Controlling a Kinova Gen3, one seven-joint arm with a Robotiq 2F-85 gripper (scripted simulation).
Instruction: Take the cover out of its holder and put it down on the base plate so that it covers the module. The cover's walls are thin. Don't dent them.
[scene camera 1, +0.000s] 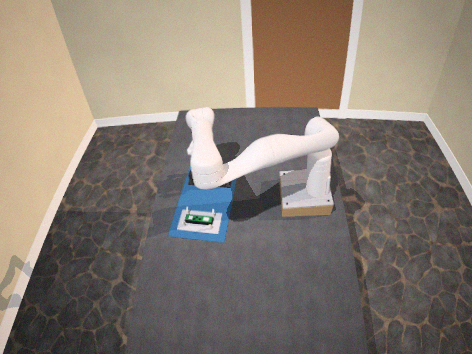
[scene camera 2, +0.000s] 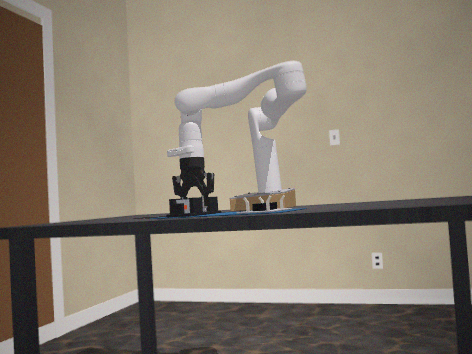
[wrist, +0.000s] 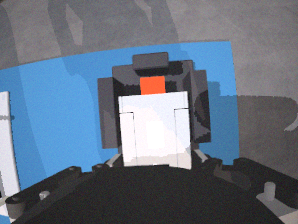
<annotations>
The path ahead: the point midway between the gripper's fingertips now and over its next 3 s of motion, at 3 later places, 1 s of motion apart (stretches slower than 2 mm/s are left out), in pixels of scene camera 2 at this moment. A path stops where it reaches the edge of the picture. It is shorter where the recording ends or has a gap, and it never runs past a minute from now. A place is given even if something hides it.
The gripper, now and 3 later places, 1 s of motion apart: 194, 208; 194, 203; 193, 192; 193, 189
</annotations>
